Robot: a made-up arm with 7 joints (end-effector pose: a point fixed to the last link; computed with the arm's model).
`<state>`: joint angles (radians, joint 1 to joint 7).
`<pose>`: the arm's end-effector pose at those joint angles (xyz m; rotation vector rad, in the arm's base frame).
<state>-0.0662 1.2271 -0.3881 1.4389 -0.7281 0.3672 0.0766</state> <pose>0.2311 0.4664 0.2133 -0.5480 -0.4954 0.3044</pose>
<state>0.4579 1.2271 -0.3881 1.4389 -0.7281 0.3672 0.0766</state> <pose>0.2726 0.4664 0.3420 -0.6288 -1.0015 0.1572</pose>
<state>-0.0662 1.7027 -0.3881 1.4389 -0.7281 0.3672 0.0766</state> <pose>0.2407 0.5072 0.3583 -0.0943 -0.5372 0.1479</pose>
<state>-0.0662 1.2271 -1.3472 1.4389 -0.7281 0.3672 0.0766</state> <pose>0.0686 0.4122 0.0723 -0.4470 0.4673 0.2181</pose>
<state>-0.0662 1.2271 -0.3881 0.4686 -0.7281 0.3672 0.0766</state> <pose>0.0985 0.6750 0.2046 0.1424 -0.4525 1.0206</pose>
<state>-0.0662 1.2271 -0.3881 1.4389 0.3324 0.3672 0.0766</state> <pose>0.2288 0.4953 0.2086 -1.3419 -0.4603 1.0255</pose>
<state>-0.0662 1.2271 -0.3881 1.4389 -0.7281 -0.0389 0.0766</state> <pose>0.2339 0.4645 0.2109 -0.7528 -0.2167 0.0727</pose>
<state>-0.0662 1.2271 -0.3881 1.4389 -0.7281 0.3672 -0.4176</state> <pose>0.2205 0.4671 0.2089 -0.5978 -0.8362 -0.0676</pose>
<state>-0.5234 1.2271 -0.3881 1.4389 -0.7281 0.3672 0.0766</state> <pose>0.1461 0.4664 0.1311 -0.4599 -0.0531 0.4163</pose>
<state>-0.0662 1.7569 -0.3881 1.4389 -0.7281 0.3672 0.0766</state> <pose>0.2419 0.5074 0.3756 -0.0425 -0.5406 0.1298</pose>
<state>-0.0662 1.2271 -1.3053 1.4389 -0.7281 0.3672 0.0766</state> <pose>0.0782 0.4134 0.0750 -0.4531 0.4255 0.2227</pose>
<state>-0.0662 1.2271 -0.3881 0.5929 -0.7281 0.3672 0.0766</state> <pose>0.1243 0.6556 0.1984 0.0500 -0.4625 0.9329</pose>
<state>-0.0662 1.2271 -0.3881 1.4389 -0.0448 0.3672 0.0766</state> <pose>0.2312 0.4858 0.2134 -1.0617 -0.4847 0.7665</pose>
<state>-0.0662 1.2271 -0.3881 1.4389 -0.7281 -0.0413 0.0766</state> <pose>0.2340 0.4645 0.2109 -0.7539 -0.2151 0.0714</pose>
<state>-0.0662 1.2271 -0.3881 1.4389 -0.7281 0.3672 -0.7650</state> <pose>0.2148 0.4693 0.2035 -0.6191 -1.0660 -0.3401</pose>
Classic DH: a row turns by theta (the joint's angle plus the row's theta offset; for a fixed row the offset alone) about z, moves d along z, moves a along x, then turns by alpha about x. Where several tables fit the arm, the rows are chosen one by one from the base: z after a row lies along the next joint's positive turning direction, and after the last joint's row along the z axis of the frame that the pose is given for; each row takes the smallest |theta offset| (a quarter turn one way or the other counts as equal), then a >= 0, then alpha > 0; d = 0 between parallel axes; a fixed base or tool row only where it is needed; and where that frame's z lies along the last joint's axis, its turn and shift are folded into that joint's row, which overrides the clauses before.
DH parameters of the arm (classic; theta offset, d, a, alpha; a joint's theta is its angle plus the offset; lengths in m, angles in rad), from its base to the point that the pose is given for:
base (fixed): 0 0.355 0.012 1.5708
joint 1: 1.5708 -0.187 0.03 1.5708
joint 2: -1.5708 -0.003 0.013 -1.5708
joint 3: 1.5708 -0.282 0.024 -1.5708
joint 4: 0 -0.003 0.017 1.5708
joint 5: 0 -0.262 -0.008 1.5708
joint 6: -1.5708 0.009 0.019 -1.5708
joint 7: -1.2726 -0.0176 0.014 0.6378
tool (fixed): 0.7401 0.0318 0 0

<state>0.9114 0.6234 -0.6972 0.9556 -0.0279 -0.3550 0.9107</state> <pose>0.4323 0.3757 0.2549 -1.5905 0.3159 0.0374</pose>
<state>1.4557 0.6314 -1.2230 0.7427 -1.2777 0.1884 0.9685</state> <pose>0.4673 0.3532 0.3763 -0.0754 -0.4555 0.5107</pose>
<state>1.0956 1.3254 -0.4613 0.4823 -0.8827 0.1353 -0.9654</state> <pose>0.1476 0.6810 0.3723 0.1035 -1.8483 -0.1053</pose>
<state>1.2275 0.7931 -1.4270 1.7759 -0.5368 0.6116 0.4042</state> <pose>0.3072 0.1989 0.3182 -0.9471 -0.3868 -0.2127</pose>
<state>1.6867 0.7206 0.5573 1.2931 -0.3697 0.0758 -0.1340</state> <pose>0.1293 0.5434 0.5458 1.5528 2.2387 0.7204</pose>
